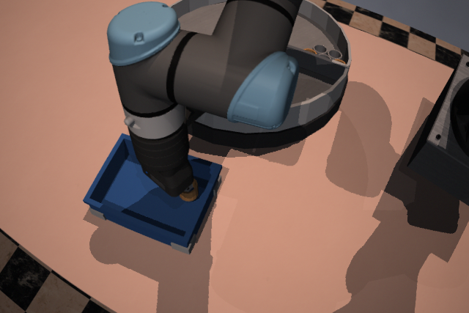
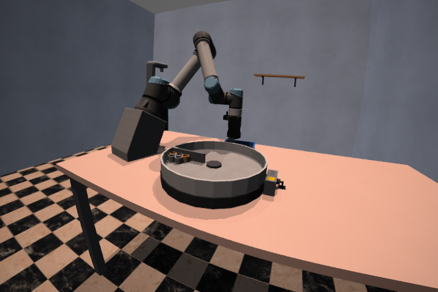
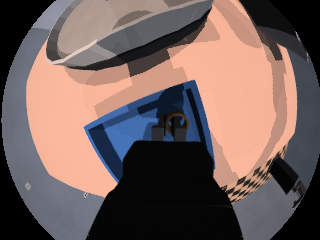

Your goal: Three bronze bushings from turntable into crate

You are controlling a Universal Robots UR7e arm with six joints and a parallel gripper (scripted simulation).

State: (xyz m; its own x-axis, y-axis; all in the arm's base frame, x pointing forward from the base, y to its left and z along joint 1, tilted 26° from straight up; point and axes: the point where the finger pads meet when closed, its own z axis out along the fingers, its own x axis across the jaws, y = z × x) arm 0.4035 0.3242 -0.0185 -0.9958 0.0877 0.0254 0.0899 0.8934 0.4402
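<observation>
Right now the blue crate is 40 mm to the left of my hand, 30 mm ahead of it and 20 mm below it. The rest, counted from my hand: grey turntable 320 mm to the right, 90 mm ahead, 10 mm above.
</observation>
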